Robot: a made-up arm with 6 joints.
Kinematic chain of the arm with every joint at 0, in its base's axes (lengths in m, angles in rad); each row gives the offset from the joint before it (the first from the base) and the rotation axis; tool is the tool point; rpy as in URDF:
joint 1: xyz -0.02 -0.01 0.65 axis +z
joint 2: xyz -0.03 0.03 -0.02 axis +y
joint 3: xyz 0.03 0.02 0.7 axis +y
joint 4: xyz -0.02 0 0.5 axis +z
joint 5: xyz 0 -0.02 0 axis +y
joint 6: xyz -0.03 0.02 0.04 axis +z
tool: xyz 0 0 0 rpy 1.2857 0.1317 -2.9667
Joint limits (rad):
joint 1: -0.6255..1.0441
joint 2: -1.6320..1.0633
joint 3: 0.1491..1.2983
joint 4: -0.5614..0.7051
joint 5: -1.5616..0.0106
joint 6: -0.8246..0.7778
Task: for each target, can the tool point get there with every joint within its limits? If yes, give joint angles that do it. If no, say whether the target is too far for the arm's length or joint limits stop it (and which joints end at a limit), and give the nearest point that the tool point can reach.
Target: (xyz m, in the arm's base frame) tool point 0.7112 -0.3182 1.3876
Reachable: yes | joints -0.4392 0.4365 0.9936 0.3843 -0.6475 0.5692
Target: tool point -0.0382 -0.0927 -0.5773
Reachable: no: joint limits stop it (at a limit: joint 1, joint 2, joint 3, joint 4, joint 5) | nearest point 0.8141 -0.5744 0.5898 | short by 1.523 m
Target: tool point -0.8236 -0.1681 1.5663
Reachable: yes | joints 0.2684 -0.8490 0.4047 -0.2616 -0.3268 -0.0971
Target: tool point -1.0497 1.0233 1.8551
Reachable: no: too far | nearest point -0.7663 0.6101 1.4452 | short by 0.647 m
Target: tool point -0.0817 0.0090 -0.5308
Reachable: no: joint limits stop it (at a limit: joint 1, joint 2, joint 3, joint 4, joint 5) | nearest point 0.4593 0.8757 0.5898 | short by 1.516 m
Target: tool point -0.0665 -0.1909 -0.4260
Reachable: no: joint limits stop it (at a limit: joint 1, joint 2, joint 3, joint 4, joint 5) | nearest point 0.8141 -0.5744 0.5898 | short by 1.398 m
